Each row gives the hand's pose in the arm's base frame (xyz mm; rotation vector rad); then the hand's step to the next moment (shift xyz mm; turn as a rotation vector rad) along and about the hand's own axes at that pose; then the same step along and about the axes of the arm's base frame.
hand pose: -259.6 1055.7 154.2 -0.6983 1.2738 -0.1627
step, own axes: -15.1 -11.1 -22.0 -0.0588 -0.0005 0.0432
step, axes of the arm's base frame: -21.9 -10.0 16.0 0.0212 0.0447 0.0536
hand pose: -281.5 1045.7 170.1 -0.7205 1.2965 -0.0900
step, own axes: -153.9 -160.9 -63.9 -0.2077 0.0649 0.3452
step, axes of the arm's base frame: -50.8 -84.6 209.5 0.2259 0.2938 0.1709
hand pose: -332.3 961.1 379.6 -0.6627 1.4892 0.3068
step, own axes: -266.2 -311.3 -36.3 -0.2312 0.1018 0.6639
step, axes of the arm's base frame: 126.4 -211.8 329.0 0.4621 0.5121 0.1697
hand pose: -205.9 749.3 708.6 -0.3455 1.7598 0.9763
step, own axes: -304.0 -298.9 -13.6 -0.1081 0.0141 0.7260
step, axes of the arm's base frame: 307.2 -262.4 136.9 0.5077 0.5301 0.0138
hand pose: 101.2 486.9 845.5 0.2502 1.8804 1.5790
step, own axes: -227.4 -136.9 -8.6 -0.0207 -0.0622 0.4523
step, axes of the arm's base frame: 204.3 -163.5 -45.3 0.2992 0.3374 -0.0742
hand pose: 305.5 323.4 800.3 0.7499 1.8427 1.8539
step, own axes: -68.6 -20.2 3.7 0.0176 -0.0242 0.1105
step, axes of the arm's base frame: 53.4 -40.1 -25.8 0.0550 0.0972 -0.0253
